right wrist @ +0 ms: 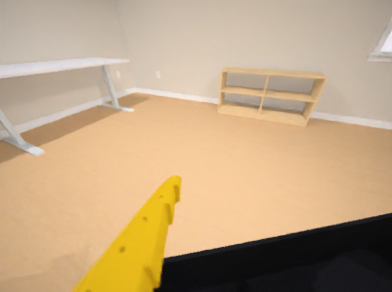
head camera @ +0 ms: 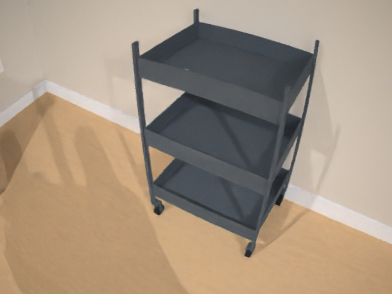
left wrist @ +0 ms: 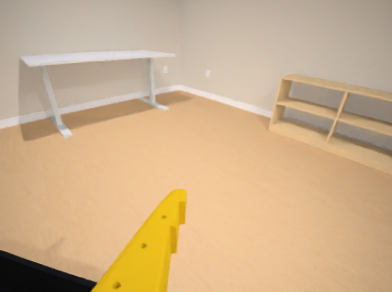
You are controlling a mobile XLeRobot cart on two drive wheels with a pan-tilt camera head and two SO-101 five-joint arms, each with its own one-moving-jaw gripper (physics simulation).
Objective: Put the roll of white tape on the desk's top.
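Places are measured from the left arm's base along level axes (x right, y back, z down), in metres.
Pixels of known places: left hand, its tool point: (left wrist: 186,202); right hand, its tool point: (right wrist: 180,185).
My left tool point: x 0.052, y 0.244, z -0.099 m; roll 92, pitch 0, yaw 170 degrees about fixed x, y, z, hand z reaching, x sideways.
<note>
Behind a point stands the place of what it marks.
The white desk (left wrist: 100,57) @(x 1.347, y 2.007, z 0.055 m) (right wrist: 65,65) @(x 1.321, y 2.155, z 0.055 m) stands along the wall, at the left of both wrist views. The roll of white tape cannot be made out for certain in any view. A tiny pale speck (head camera: 186,69) @(x 0.144, y -0.898, z 0.090 m) shows at the front wall of the cart's top tray in the head view, too small to identify. My left gripper (left wrist: 177,202) shows one notched yellow jaw and is fully open, with nothing held. My right gripper (right wrist: 172,190) also shows one notched jaw and is fully open and empty. Both are well away from the desk.
A dark three-tier cart (head camera: 210,87) @(x 0.204, y -0.779, z 0.076 m) on casters stands near the wall in the head view. A low wooden shelf unit (left wrist: 310,81) @(x -0.702, y 2.254, z 0.165 m) (right wrist: 272,73) @(x -0.988, y 2.024, z 0.165 m) stands by the wall, right of the desk. Black edges of my own body show low in both wrist views.
</note>
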